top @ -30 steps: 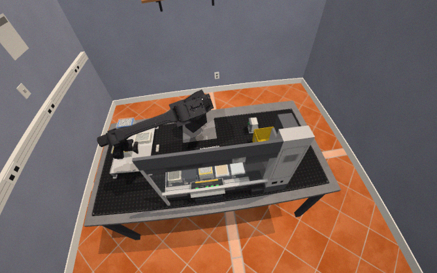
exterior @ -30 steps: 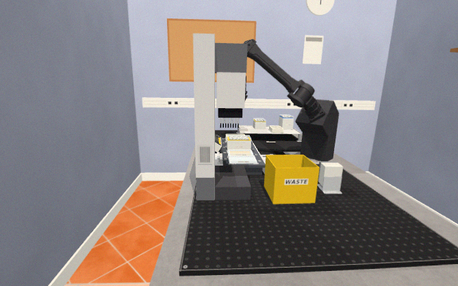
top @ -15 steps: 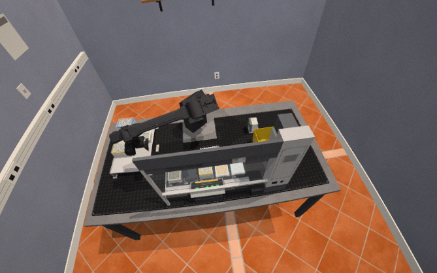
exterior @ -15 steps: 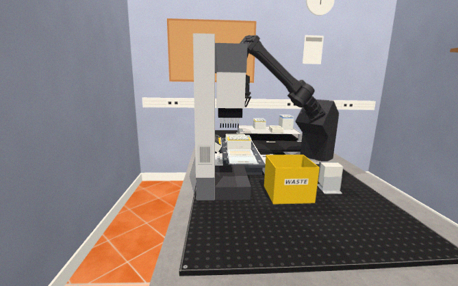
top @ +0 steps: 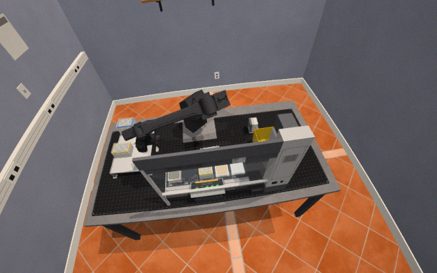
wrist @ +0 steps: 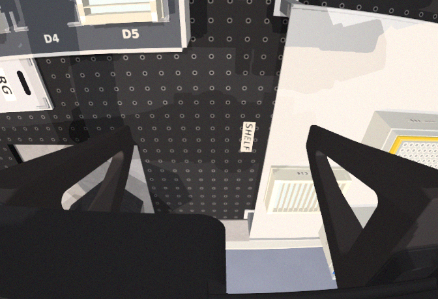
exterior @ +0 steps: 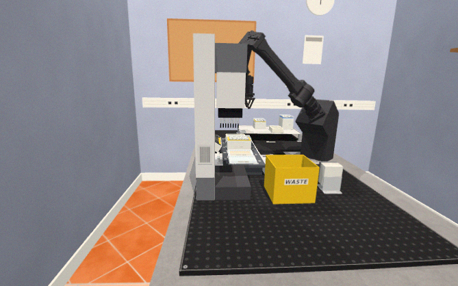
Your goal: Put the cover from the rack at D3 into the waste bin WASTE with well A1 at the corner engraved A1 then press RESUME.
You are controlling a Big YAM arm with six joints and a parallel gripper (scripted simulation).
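My gripper is now 320 mm to the right of the clear cover and 140 mm above it. The rest, counted from my hand: shelf unit: 120 mm behind, 260 mm to the right, 200 mm below; then RG nest: 170 mm behind, 320 mm to the left, 250 mm below; then trough reservoir: 60 mm ahead, 130 mm to the left, 190 mm below.
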